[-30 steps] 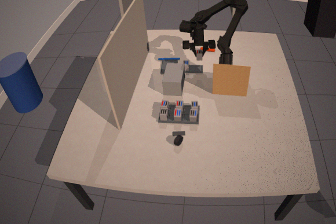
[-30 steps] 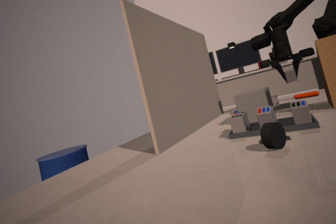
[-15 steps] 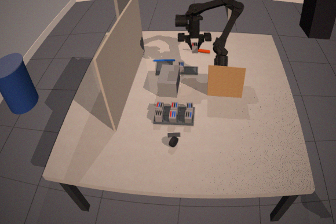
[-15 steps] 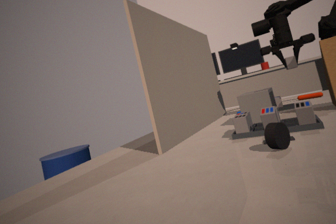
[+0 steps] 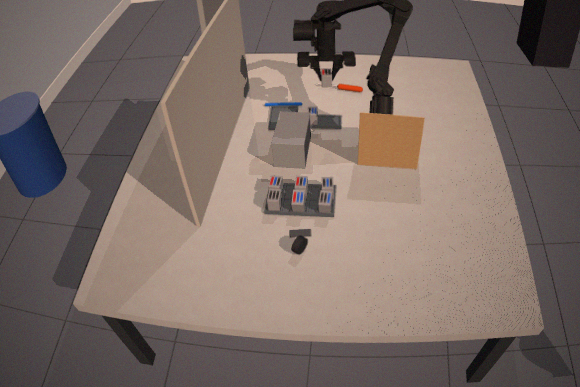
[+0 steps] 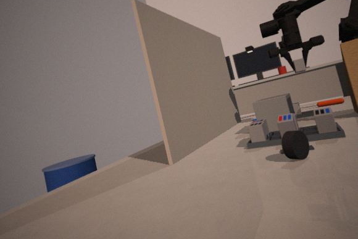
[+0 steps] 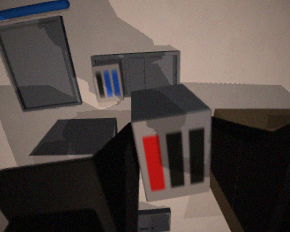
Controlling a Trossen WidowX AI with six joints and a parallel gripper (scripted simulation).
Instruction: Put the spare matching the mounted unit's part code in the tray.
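The dark grey tray lies 17 cm below my gripper tip, 15 cm ahead of it and 3 cm to the right of it. From my gripper tip the other things lie so: blue pen 17 cm below, 16 cm ahead, 11 cm to the right; then grey mounted unit 15 cm to the left, 13 cm below, 12 cm ahead; then rack 17 cm below, 1 cm ahead.
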